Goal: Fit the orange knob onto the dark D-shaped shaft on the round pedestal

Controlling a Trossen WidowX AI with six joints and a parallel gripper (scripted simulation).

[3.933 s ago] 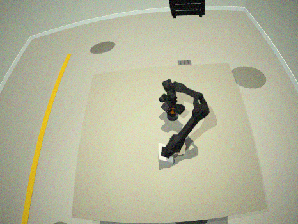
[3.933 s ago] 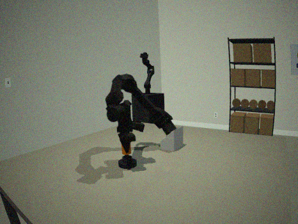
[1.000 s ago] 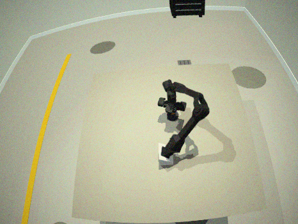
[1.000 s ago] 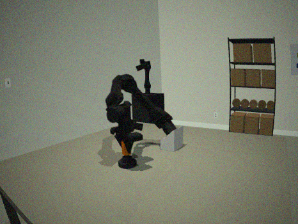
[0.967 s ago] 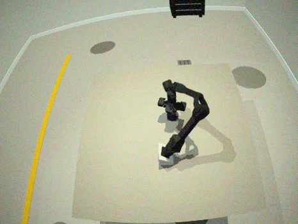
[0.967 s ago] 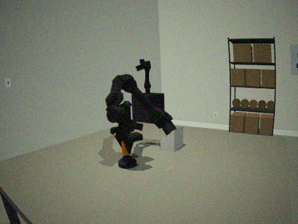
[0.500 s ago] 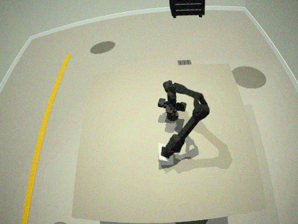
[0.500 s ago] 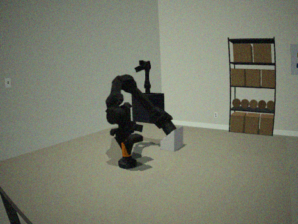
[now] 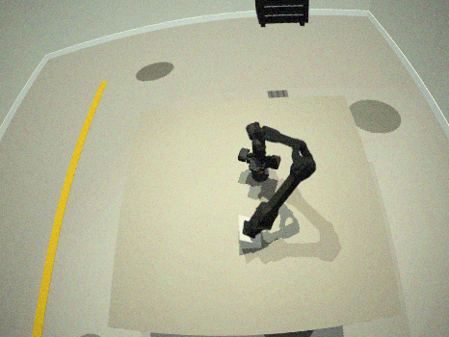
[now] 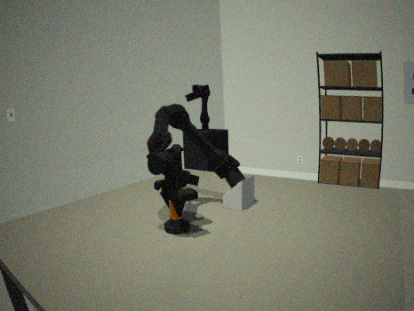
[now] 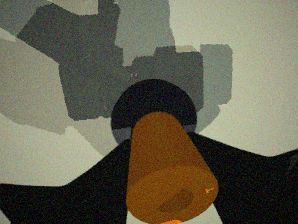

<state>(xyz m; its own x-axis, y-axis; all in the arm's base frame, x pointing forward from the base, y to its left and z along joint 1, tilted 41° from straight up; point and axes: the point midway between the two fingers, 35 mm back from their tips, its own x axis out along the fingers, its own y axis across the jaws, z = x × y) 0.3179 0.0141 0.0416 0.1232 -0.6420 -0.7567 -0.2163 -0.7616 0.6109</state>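
My gripper tip is now 2 cm below the orange knob. The rest, counted from my gripper tip: dark round pedestal: 2 cm below.
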